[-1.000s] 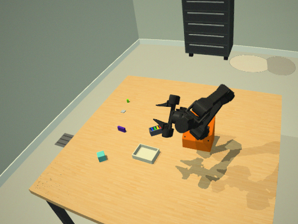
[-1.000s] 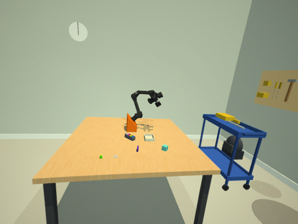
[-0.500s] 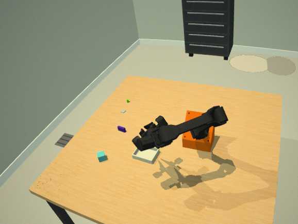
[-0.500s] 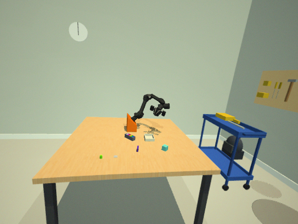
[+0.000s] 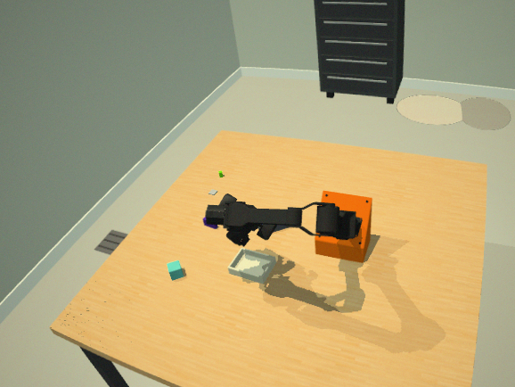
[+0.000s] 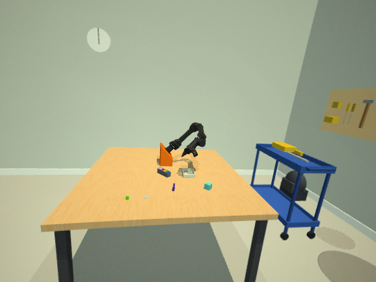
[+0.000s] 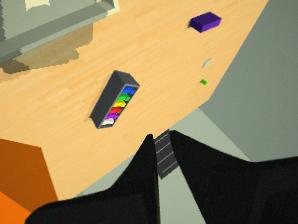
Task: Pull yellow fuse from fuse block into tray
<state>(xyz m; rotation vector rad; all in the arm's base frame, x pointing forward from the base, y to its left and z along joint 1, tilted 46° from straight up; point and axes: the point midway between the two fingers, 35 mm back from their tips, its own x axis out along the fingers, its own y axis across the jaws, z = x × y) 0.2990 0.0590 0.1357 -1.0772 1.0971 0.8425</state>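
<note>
Now: gripper tip 13 cm to the left of the yellow fuse and 14 cm above it. Also, from my gripper tip: tray (2 cm behind, 7 cm to the left, 17 cm below).
</note>
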